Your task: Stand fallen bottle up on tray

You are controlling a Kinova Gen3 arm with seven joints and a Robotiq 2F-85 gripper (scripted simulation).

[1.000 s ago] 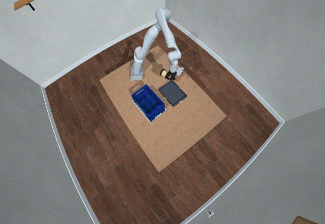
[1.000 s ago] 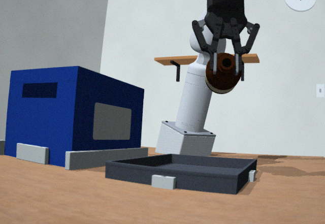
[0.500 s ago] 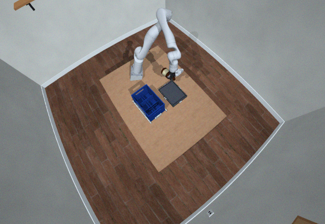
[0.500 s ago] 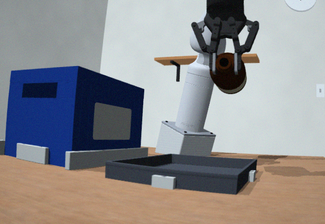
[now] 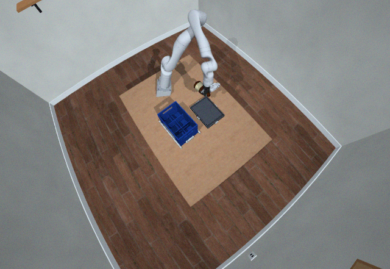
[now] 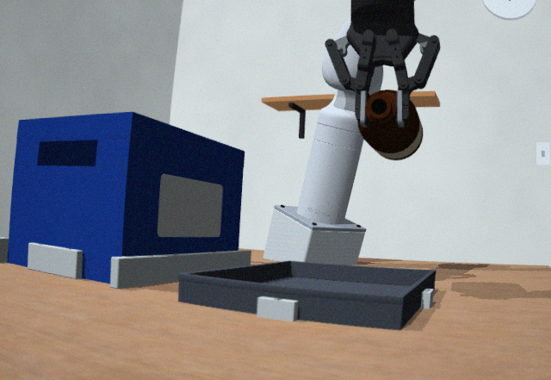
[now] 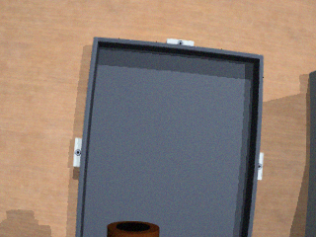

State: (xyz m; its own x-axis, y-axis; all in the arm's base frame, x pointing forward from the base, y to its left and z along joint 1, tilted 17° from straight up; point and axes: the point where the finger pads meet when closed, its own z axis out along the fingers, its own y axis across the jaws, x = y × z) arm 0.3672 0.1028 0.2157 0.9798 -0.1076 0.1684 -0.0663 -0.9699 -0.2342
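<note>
Right now the brown bottle is 50 mm behind my hand. Also, from my hand: blue crate 320 mm to the right, 120 mm below, 20 mm behind; then tray 190 mm below, 50 mm ahead, 40 mm to the right.
</note>
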